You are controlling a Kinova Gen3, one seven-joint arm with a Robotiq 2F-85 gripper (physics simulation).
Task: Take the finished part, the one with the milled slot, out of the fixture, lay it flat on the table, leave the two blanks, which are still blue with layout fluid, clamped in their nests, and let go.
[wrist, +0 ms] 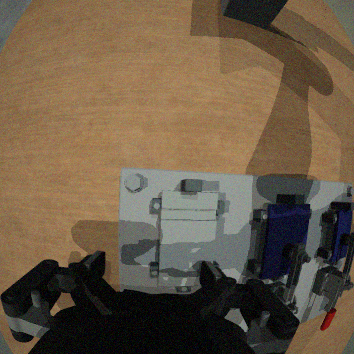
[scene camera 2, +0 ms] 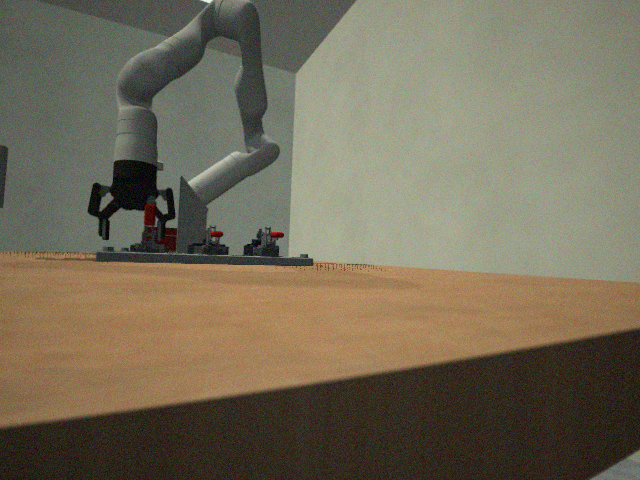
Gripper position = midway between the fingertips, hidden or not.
Scene:
The gripper shows in the wrist view [152, 267] and in scene camera 2 [132, 240].

